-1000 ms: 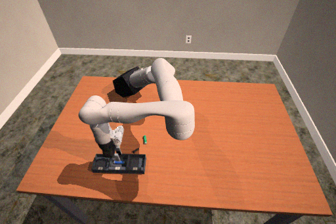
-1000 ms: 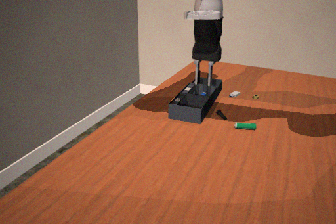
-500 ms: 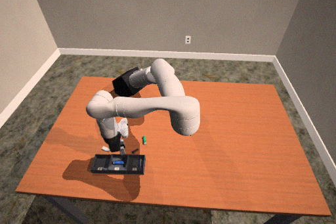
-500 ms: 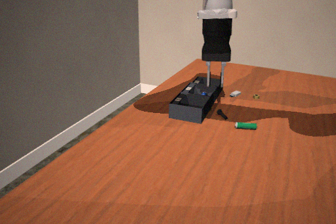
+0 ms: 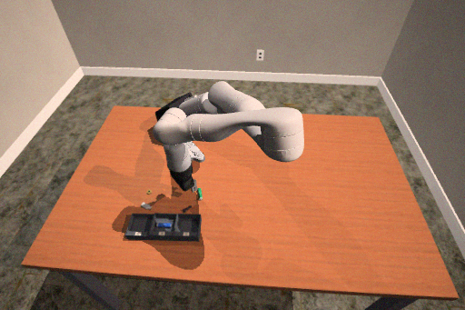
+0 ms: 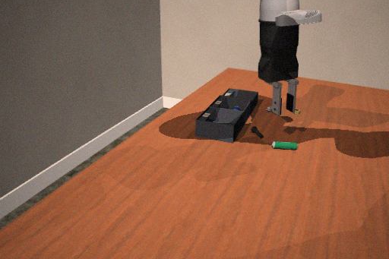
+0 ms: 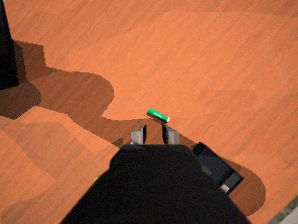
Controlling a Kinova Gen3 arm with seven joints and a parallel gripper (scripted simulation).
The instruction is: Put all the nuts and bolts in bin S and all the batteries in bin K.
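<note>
Now: the green battery 20 mm behind my hand, 20 mm to the left of it and 80 mm below it. Round my hand: three-compartment bin tray 150 mm ahead, 50 mm to the right, 70 mm below; blue battery 140 mm ahead, 60 mm to the right, 70 mm below; black bolt 60 mm ahead, 10 mm to the right, 80 mm below.
</note>
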